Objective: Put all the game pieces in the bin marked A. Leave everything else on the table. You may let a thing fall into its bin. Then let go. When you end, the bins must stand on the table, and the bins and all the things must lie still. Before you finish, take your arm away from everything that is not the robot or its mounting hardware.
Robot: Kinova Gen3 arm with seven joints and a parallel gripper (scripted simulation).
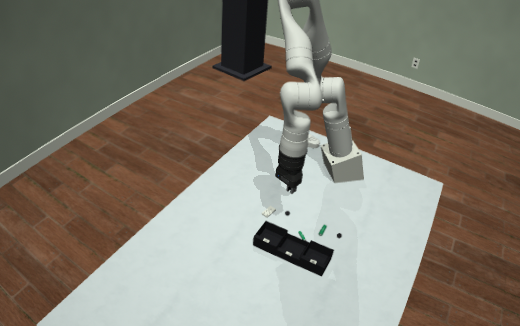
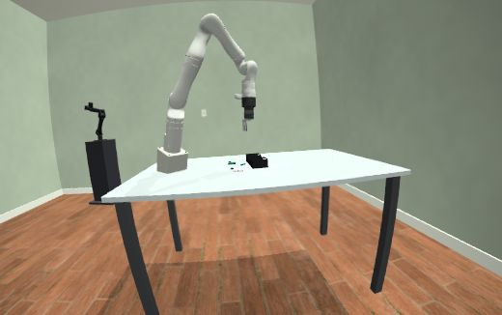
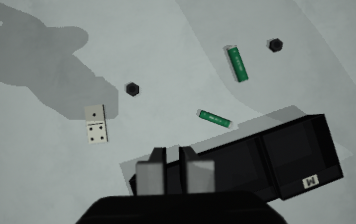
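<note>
Now: hand 190 mm above the black three-compartment bin, 70 mm to the right of it and 50 mm short of it. Also, from my hand: white domino (210 mm below, 100 mm to the right, 40 mm behind); green item (210 mm below, 60 mm to the left, 20 mm behind).
</note>
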